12 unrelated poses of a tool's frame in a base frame.
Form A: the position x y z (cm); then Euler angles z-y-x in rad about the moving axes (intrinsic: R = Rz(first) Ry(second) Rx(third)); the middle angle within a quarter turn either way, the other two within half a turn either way.
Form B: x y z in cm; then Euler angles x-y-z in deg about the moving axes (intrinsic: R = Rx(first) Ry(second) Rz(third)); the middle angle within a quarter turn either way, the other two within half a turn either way. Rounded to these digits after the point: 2 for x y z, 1 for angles.
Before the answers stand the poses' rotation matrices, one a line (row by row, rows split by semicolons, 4 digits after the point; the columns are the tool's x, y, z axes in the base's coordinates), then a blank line. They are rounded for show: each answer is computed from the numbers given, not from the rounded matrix.
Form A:
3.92 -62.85 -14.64 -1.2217 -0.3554 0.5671
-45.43 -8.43 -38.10 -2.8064 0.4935 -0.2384
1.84 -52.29 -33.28 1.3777 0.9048 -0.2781
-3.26 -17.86 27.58 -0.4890 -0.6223 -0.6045
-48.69 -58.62 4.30 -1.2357 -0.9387 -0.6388
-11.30 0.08 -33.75 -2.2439 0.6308 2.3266
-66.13 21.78 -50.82 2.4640 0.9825 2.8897
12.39 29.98 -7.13 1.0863 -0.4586 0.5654
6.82 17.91 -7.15 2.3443 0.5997 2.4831
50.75 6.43 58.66 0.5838 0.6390 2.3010
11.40 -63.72 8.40 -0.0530 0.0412 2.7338
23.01 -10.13 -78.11 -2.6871 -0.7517 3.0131
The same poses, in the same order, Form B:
0.3207 0.7286 -0.6052; -0.8810 0.4642 0.0920; 0.3480 0.5036 0.7908
-0.8317 0.4253 -0.3570; -0.2897 -0.8808 -0.3744; -0.4737 -0.2080 0.8558
0.1186 -0.9851 -0.1243; 0.6064 -0.0273 0.7947; -0.7863 -0.1696 0.5941
0.7173 0.6790 -0.1564; -0.3817 0.5707 0.7270; 0.5829 -0.4618 0.6685
0.1943 0.9164 0.3501; -0.5580 -0.1903 0.8078; 0.8068 -0.3523 0.4743
-0.5034 -0.8039 -0.3168; -0.6314 0.0920 0.7700; -0.5898 0.5877 -0.5539
-0.4323 0.4456 0.7839; 0.3479 0.8845 -0.3109; -0.8319 0.1383 -0.5374
0.4176 -0.8577 0.3000; 0.7935 0.1834 -0.5803; 0.4427 0.4804 0.7571
-0.5767 0.3246 0.7497; 0.5906 0.7997 0.1081; -0.5644 0.5051 -0.6529
0.6697 0.7384 0.0787; 0.4424 -0.3116 -0.8409; -0.5964 0.5980 -0.5354
0.9977 -0.0323 -0.0588; -0.0529 -0.9176 -0.3940; -0.0412 0.3962 -0.9172
-0.6564 -0.3568 -0.6648; -0.3207 0.9295 -0.1822; 0.6829 0.0936 -0.7245

3.92 -62.85 -14.64 -6.6 -37.2 -66.2
-45.43 -8.43 -38.10 23.6 -20.9 -152.9
1.84 -52.29 -33.28 -53.2 -7.1 83.1
-3.26 -17.86 27.58 -47.4 -9.0 -43.4
-48.69 -58.62 4.30 -59.6 20.5 -78.0
-11.30 0.08 -33.75 -125.7 -18.5 122.1
-66.13 21.78 -50.82 150.0 51.6 -134.1
12.39 29.98 -7.13 37.5 17.5 64.0
6.82 17.91 -7.15 -170.6 48.6 -150.6
50.75 6.43 58.66 122.5 4.5 -47.8
11.40 -63.72 8.40 156.8 -3.4 1.9
23.01 -10.13 -78.11 165.9 -41.7 151.5

